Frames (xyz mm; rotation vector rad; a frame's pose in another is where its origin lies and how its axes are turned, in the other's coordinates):
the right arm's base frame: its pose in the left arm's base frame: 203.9 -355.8 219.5 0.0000 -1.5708 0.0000
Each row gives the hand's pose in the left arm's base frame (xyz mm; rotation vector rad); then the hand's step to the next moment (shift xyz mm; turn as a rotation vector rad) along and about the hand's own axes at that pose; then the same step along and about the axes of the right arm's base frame.
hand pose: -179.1 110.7 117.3 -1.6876 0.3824 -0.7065
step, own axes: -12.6 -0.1 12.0 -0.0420 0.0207 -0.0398
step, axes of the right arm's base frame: -4.3 16.7 2.0 -0.0259 -0.0101 0.0548
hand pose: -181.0 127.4 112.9 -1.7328 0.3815 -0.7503
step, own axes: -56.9 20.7 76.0 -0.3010 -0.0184 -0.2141
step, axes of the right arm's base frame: -46.8 84.5 -10.3 -0.0381 0.0293 0.3667
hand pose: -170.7 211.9 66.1 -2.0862 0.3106 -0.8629
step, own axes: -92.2 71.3 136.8 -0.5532 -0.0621 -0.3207
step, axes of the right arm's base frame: -155.5 84.8 -30.7 -0.0780 0.1158 0.6271
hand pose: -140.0 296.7 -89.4 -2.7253 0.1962 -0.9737
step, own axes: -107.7 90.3 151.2 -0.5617 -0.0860 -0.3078
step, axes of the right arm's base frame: -202.7 -37.6 -9.5 -0.0864 0.1429 0.6243
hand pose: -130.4 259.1 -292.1 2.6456 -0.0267 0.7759
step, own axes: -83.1 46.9 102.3 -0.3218 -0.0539 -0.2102
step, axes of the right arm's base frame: -106.1 -88.1 23.3 -0.0249 0.0985 0.3746
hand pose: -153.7 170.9 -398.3 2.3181 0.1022 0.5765
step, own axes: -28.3 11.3 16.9 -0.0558 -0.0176 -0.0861
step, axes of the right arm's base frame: -13.6 -25.8 19.1 0.0214 0.0550 0.0857
